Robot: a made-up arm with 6 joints.
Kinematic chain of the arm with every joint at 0, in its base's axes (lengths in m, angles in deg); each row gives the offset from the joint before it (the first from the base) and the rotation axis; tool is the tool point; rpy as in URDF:
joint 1: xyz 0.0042 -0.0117 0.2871 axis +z
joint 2: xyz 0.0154 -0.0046 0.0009 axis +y
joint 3: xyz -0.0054 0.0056 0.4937 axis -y
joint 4: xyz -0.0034 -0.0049 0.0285 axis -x
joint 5: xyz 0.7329 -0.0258 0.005 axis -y
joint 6: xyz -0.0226 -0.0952 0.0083 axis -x
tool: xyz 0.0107 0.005 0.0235 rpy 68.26 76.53 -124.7
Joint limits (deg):
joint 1: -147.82..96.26
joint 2: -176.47..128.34
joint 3: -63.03..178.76
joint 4: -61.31..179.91
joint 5: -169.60..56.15
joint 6: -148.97..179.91
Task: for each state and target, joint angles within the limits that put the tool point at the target. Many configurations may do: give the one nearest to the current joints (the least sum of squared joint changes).
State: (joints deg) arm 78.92 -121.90 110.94 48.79 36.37 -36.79
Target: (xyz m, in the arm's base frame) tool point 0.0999 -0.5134 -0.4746
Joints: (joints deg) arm 92.58 -94.92 161.29 49.47 38.91 -36.41
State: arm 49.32 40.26 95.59 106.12 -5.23 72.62
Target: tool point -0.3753 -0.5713 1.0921
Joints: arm 58.67 -3.13 142.10 102.73 -4.35 73.24
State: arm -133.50 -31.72 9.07 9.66 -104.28 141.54
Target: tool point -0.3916 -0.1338 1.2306
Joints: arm -147.54 -18.32 17.52 9.72 -105.13 142.04
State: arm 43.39 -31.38 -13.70 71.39 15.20 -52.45
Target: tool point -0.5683 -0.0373 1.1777
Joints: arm 2.81 -69.31 17.26 80.99 13.86 -51.87
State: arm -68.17 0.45 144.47 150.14 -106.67 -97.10
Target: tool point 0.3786 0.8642 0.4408
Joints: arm -105.46 -31.15 162.73 149.18 -106.86 -96.74
